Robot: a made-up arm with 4 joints. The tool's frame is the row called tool.
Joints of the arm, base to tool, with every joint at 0 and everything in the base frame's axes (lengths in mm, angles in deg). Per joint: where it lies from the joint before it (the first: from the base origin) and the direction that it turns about. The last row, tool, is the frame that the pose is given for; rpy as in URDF.
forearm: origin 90 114 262 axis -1 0 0
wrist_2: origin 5 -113 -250 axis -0.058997 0.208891 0.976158
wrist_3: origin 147 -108 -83 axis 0.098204 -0.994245 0.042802
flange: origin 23 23 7 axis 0 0 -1
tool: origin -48 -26 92 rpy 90 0 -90
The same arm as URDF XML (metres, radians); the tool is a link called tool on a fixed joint. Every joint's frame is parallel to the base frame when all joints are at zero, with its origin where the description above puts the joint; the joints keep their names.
<robot name="arm">
<joint name="tool_fixed" type="fixed"><parent link="link4"/><child link="tool"/><origin xyz="-0.048 -0.026 0.092" rpy="1.5708 0 -1.5708"/></joint>
<joint name="flange" type="continuous"><parent link="link3"/><child link="link4"/><origin xyz="0.023 0.023 0.007" rpy="0 0 0"/><axis xyz="0 0 -1"/></joint>
<joint name="wrist_3" type="continuous"><parent link="link2"/><child link="link3"/><origin xyz="0.147 -0.108 -0.083" rpy="0 0 0"/><axis xyz="0.098204 -0.994245 0.042802"/></joint>
<joint name="wrist_2" type="continuous"><parent link="link1"/><child link="link2"/><origin xyz="0.005 -0.113 -0.25" rpy="0 0 0"/><axis xyz="-0.058997 0.208891 0.976158"/></joint>
<joint name="forearm" type="continuous"><parent link="base_link"/><child link="link1"/><origin xyz="0.09 0.114 0.262" rpy="0 0 0"/><axis xyz="-1 0 0"/></joint>
<link name="base_link"/>
<link name="link1"/>
<link name="link2"/>
<link name="link3"/>
<link name="link4"/>
<link name="tool"/>
</robot>

